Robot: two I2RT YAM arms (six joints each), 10 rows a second.
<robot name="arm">
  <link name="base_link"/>
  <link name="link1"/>
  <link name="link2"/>
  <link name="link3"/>
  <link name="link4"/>
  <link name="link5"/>
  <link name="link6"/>
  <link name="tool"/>
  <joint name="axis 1" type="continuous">
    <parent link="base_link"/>
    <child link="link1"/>
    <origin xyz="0 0 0.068" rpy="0 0 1.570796"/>
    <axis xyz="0 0 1"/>
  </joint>
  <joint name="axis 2" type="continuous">
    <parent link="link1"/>
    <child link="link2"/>
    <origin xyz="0.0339 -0.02 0.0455" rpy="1.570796 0 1.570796"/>
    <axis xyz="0 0 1"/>
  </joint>
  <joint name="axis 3" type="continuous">
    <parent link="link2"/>
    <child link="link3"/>
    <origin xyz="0.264 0 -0.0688" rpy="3.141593 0 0"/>
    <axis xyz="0 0 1"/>
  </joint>
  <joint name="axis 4" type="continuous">
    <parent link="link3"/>
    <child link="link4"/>
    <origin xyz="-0.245 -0.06 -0.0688" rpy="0 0 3.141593"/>
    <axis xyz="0 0 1"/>
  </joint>
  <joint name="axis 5" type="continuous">
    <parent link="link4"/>
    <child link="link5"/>
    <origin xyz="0.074 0.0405 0.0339" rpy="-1.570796 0 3.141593"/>
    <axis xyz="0 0 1"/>
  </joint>
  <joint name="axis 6" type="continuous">
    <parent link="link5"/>
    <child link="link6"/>
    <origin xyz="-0.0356 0 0.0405" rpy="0 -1.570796 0"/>
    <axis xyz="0 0 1"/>
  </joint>
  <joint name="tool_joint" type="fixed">
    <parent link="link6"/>
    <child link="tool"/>
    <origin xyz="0 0 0" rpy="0 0 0"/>
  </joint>
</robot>
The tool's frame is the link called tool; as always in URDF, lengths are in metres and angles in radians. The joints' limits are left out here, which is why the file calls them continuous.
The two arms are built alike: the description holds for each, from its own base.
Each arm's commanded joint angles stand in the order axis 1, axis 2, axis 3, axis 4, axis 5, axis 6.
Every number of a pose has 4 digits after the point. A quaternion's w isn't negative.
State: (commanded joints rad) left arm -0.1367 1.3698 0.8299 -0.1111 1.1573 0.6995; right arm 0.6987 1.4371 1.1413 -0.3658 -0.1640 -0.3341
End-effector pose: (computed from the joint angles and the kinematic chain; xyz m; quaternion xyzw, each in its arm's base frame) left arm 0.2715 -0.0703 0.2442 0.5264 0.5870 -0.3676 0.4931; right arm 0.2434 0.2121 0.2941 -0.4734 0.7609 0.1517 0.4170
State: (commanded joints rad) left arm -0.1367 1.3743 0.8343 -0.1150 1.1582 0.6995; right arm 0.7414 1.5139 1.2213 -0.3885 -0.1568 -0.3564
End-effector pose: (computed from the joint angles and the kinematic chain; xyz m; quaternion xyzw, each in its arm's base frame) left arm 0.2724 -0.0704 0.2441 0.5259 0.5878 -0.3688 0.4918; right arm 0.2482 0.2348 0.2951 -0.4983 0.7501 0.1515 0.4075
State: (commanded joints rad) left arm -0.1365 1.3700 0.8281 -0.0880 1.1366 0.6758; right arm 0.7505 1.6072 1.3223 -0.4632 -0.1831 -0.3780
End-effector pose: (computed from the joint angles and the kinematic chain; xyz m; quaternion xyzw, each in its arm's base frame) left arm 0.2731 -0.0701 0.2448 0.5209 0.5938 -0.3606 0.4960; right arm 0.2600 0.2513 0.2919 -0.5190 0.7517 0.1561 0.3758
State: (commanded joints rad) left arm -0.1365 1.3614 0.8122 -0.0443 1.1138 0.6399; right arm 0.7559 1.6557 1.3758 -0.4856 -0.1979 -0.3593
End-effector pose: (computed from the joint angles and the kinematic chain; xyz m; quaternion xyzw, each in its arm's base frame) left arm 0.2728 -0.0697 0.2448 0.5134 0.5999 -0.3527 0.5022; right arm 0.2666 0.2609 0.2911 -0.5173 0.7564 0.1659 0.3644
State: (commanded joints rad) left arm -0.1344 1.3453 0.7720 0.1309 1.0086 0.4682; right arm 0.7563 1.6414 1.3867 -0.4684 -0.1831 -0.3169
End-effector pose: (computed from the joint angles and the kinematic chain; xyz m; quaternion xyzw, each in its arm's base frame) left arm 0.2768 -0.0678 0.2485 0.4663 0.6298 -0.3249 0.5295; right arm 0.2665 0.2604 0.3010 -0.4963 0.7609 0.1706 0.3815
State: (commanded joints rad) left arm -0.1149 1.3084 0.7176 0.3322 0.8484 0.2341; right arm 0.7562 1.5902 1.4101 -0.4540 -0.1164 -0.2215
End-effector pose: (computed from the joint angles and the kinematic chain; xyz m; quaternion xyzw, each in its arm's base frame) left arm 0.2778 -0.0589 0.2569 0.3726 0.6676 -0.2924 0.5744; right arm 0.2627 0.2535 0.3278 -0.4415 0.7741 0.1691 0.4209
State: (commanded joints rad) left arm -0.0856 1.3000 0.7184 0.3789 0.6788 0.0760; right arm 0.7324 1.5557 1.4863 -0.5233 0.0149 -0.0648
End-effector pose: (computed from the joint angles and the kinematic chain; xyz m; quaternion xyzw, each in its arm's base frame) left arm 0.2837 -0.0468 0.2629 0.2687 0.7114 -0.2609 0.5946; right arm 0.2647 0.2373 0.3591 -0.3394 0.8149 0.1477 0.4460
